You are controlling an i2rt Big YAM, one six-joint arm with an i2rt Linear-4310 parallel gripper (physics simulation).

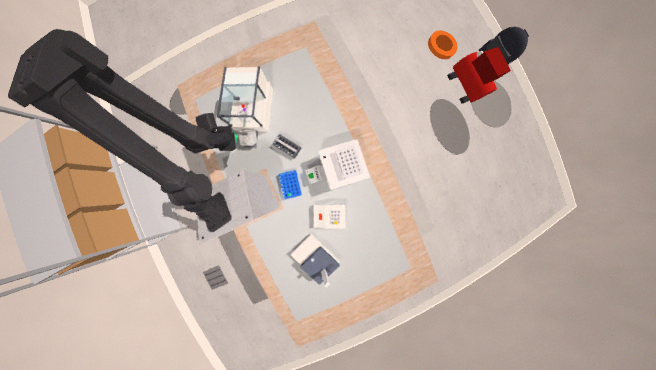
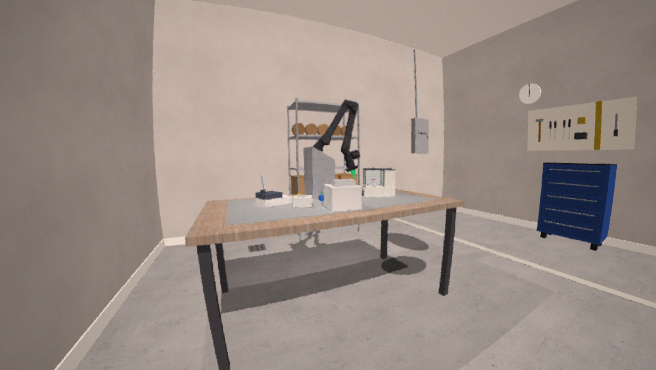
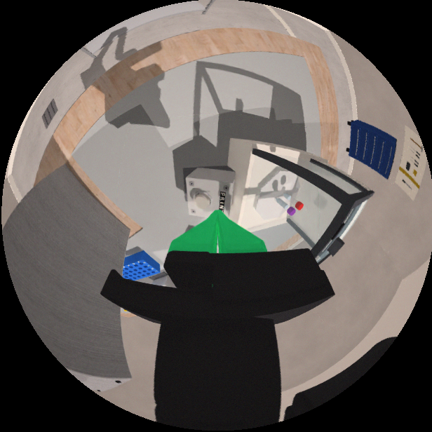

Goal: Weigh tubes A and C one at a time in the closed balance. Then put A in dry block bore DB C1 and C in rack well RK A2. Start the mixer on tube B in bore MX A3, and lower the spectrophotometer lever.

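Places are measured from the arm's base along level axes (x right, y ahead, z up), in millimetres.
Pixels of known places: gripper, between the fingertips: (image 1: 236, 136) (image 2: 355, 178); arm's base, origin of its link: (image 1: 217, 212) (image 2: 315, 152).
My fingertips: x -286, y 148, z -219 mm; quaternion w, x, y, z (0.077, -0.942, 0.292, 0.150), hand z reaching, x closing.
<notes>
Ahead of a thing's pixels: the offset from my fingertips to its middle. "spot": to the spot under its first point.
My gripper (image 1: 235, 139) (image 2: 353, 175) (image 3: 217, 214) is shut and empty, its green fingertips together above the grey PRINT box (image 3: 210, 181) (image 1: 247, 139) with its round button. The glass-sided balance {spot: dx -66, dy +191, dz -61 mm} (image 1: 266, 107) (image 2: 389, 191) (image 3: 238, 175) stands beside that box. A red cap {dx -111, dy +103, dz -7 mm} (image 3: 299, 205) (image 1: 243, 106) and a purple cap (image 3: 291, 211) show side by side inside it; their letters are not readable. The blue rack {dx +315, dy +74, dz -116 mm} (image 1: 289, 183) (image 2: 321, 197) (image 3: 141, 267) holds a green-capped item. A small white unit {dx +553, dy +149, dz -97 mm} (image 1: 329, 225) (image 2: 302, 202) has a red button and a yellow cap. The spectrophotometer {spot: dx +709, dy -10, dz -52 mm} (image 1: 320, 262) (image 2: 270, 196) has its lever {dx +760, dy -18, dz +12 mm} (image 1: 325, 276) (image 2: 263, 183) raised.
A large white block {dx +374, dy +296, dz -46 mm} (image 1: 330, 172) (image 2: 343, 197) with a grid of holes stands near the far table edge, with a green-button box (image 1: 313, 174) beside it. A dark slotted holder {dx +145, dy +169, dz -108 mm} (image 1: 285, 145) lies between it and the balance. A grey pedestal (image 1: 250, 192) (image 2: 319, 172) (image 3: 75, 260) stands by the arm.
</notes>
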